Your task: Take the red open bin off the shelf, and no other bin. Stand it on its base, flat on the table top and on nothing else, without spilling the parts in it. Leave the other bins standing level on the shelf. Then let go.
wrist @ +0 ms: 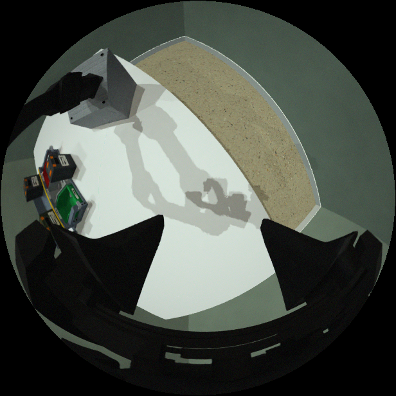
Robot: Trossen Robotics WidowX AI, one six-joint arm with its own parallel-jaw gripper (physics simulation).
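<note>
My gripper [214, 223] is open and empty, its black fingers wide apart above the white table top [210, 270]. The bins and the shelf are small at the far left of the wrist view, well away from the fingers. A red patch [47, 176], which looks like part of the red bin, shows between dark parts; most of it is hidden. A green open bin [70, 202] faces this way beside it. Dark boxes with orange marks [61, 167] [32, 186] stand around the red patch. The shelf's grey and yellow edge [50, 201] runs among them.
A grey block [117, 92] at the upper left carries the black arm [52, 97]. A tan speckled surface [235, 120] with a grey border lies beyond the table's edge. The arm's shadow falls across the table. My left finger is on the same side as the shelf.
</note>
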